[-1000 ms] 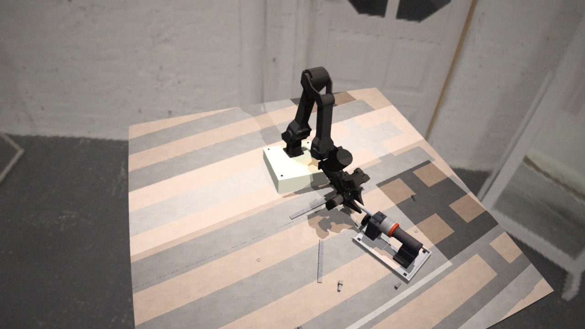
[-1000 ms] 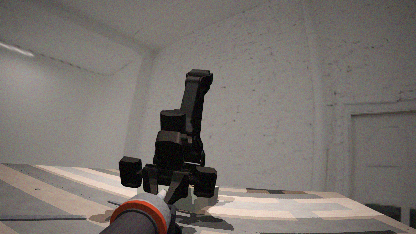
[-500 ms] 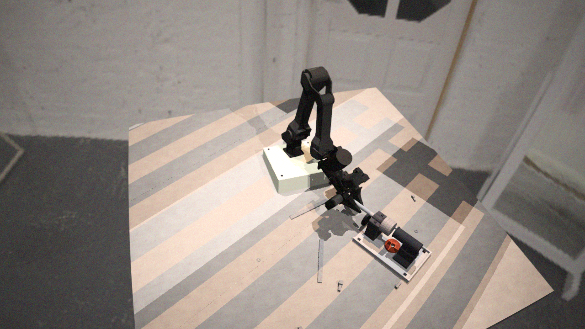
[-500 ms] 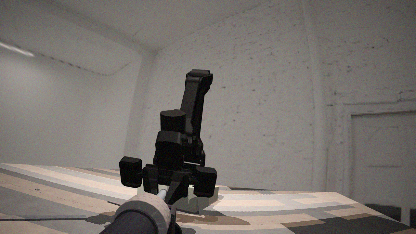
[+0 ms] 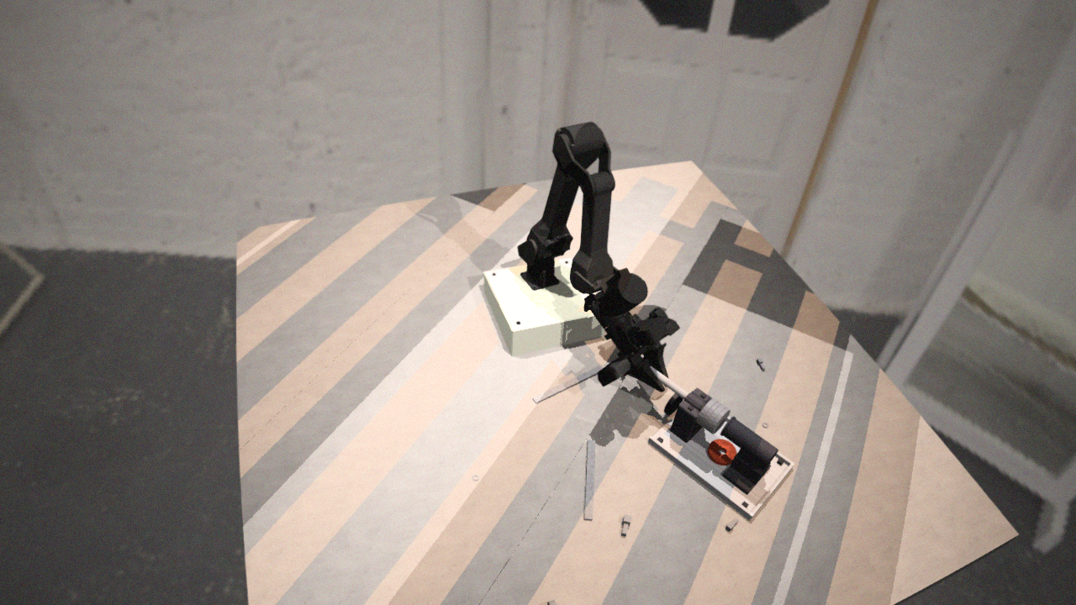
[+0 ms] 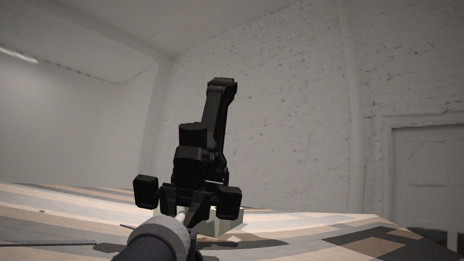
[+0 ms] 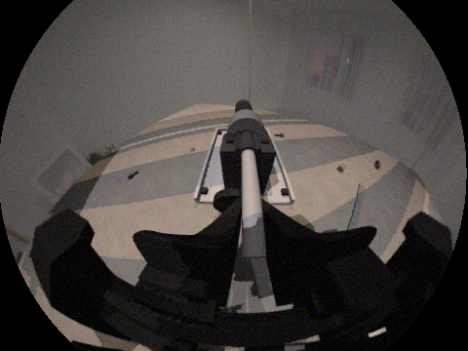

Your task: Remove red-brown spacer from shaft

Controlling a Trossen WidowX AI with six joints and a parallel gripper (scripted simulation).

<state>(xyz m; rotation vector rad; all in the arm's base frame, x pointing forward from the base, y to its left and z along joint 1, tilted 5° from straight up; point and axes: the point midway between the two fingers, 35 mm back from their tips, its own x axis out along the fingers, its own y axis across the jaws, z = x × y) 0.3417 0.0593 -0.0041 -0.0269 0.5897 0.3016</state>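
My gripper tip is now 140 mm short of the red-brown spacer, 50 mm above it and 40 mm to the right of it. From my gripper tip the other things lie so: pale shaft 40 mm ahead, 20 mm above, 10 mm to the left.
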